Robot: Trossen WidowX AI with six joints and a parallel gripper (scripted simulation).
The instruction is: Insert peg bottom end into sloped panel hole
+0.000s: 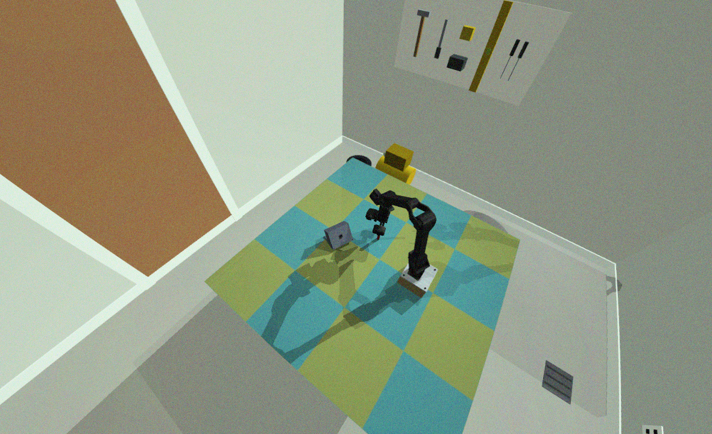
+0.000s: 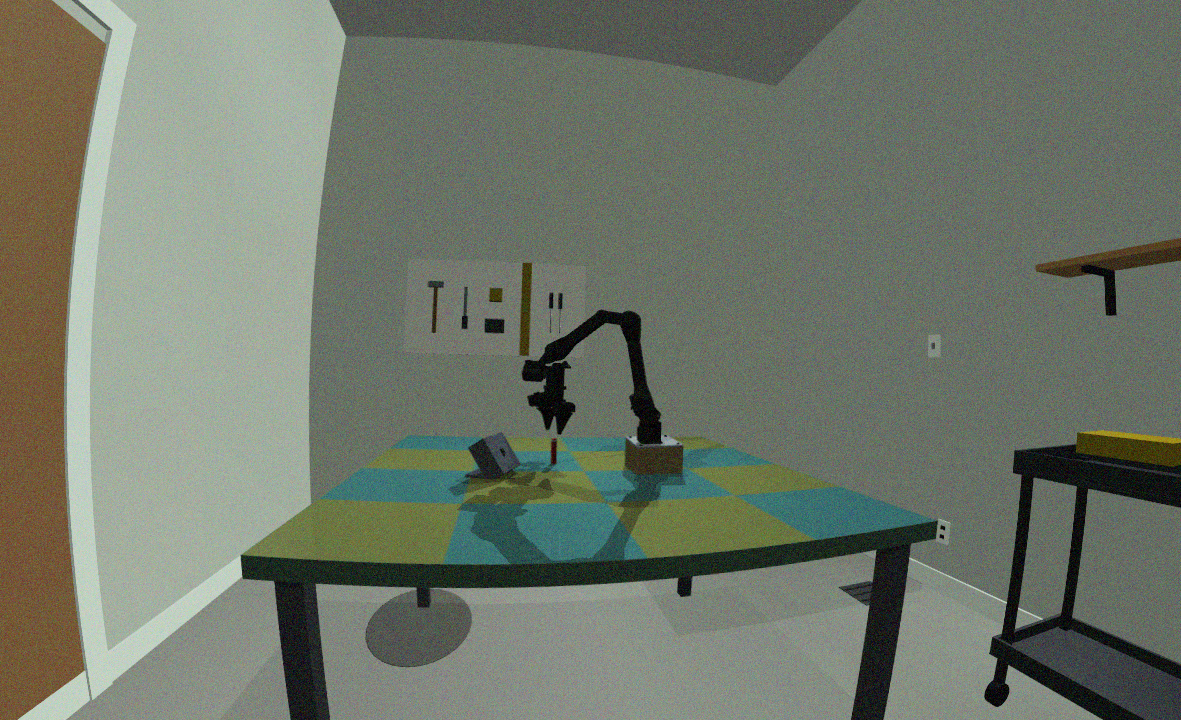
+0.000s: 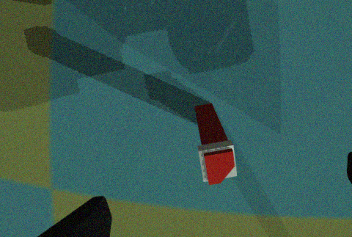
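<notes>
Now: the red square-sided peg 4 cm below my gripper tip. The rest, counted from my gripper tip: grey sloped panel 17 cm ahead, 15 cm to the left, 5 cm below.
</notes>
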